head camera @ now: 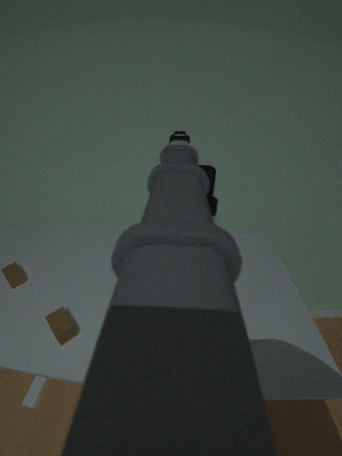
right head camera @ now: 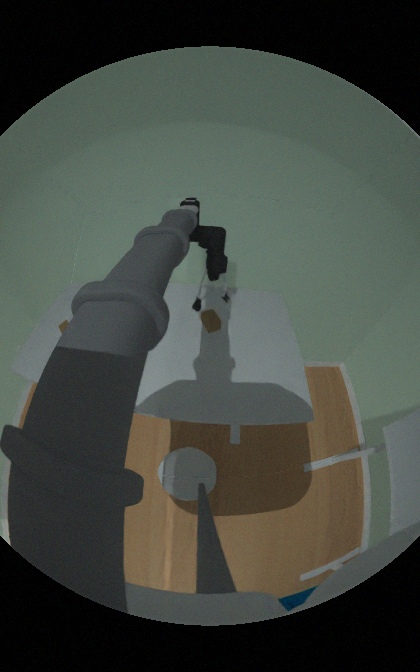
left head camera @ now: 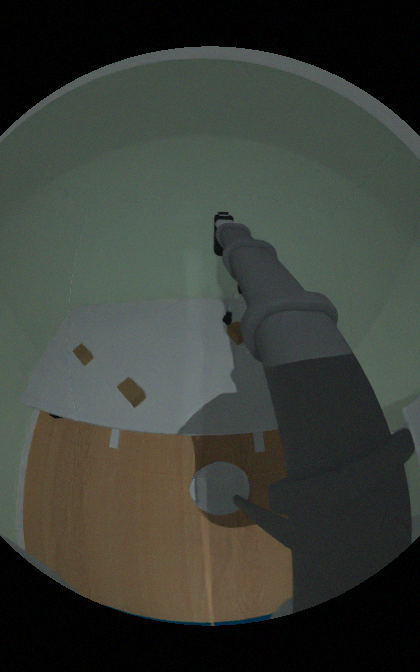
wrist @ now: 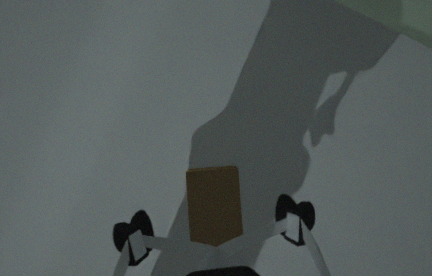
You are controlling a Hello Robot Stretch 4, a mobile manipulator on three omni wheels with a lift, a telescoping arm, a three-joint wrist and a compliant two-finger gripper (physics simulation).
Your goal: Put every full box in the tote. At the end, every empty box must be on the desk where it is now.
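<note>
A brown box (right head camera: 211, 320) (wrist: 215, 205) (left head camera: 235, 333) stands on the grey-white desk (right head camera: 265, 345) (left head camera: 165, 340) (head camera: 280, 310). My gripper (wrist: 214, 218) (right head camera: 212, 301) is open, with its fingertips apart on either side of the box in the wrist view and above the desk, touching nothing that I can see. Two more brown boxes stand on the left part of the desk: one nearer the front edge (head camera: 62, 325) (left head camera: 132, 392), one farther back (head camera: 14, 275) (left head camera: 83, 354). I cannot tell which boxes are full. The tote cannot be made out in these views.
My arm (head camera: 177, 270) (left head camera: 310, 400) (right head camera: 90, 400) reaches over the desk and hides part of it. A green wall (head camera: 90, 125) stands behind the desk. A round grey disc (left head camera: 220, 488) (right head camera: 187, 474) is low in front of the desk, above the wood floor (left head camera: 125, 525). A pale surface (right head camera: 405, 465) shows at the right.
</note>
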